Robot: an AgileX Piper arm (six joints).
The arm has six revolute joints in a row. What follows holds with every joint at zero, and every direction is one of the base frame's. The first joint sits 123 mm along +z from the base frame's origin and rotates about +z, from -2.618 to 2.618 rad. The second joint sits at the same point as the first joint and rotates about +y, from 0 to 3.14 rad. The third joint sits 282.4 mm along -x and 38.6 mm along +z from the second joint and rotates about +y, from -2.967 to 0 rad. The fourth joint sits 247.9 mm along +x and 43.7 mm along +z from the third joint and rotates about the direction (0.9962, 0, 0.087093), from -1.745 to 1.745 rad. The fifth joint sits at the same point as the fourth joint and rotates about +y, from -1.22 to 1.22 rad. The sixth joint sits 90.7 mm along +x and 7.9 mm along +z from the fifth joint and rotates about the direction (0.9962, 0, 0.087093), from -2.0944 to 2.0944 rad. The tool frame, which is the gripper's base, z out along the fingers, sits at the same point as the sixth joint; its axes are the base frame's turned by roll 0, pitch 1.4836 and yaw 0 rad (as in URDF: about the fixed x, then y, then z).
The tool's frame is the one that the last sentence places.
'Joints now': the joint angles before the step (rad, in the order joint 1, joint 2, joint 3, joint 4, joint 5, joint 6). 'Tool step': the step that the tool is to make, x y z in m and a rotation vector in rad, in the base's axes. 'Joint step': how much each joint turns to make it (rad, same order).
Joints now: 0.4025, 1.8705, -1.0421, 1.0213, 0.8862, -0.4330
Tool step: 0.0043, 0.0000, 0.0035, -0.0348, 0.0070, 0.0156
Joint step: 0.0001, 0.0060, -0.0372, -0.0698, 0.0218, 0.0602
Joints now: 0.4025, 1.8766, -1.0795, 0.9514, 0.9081, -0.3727
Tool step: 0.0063, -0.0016, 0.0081, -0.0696, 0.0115, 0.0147
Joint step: 0.0001, 0.0017, -0.0601, -0.1238, 0.0404, 0.1139
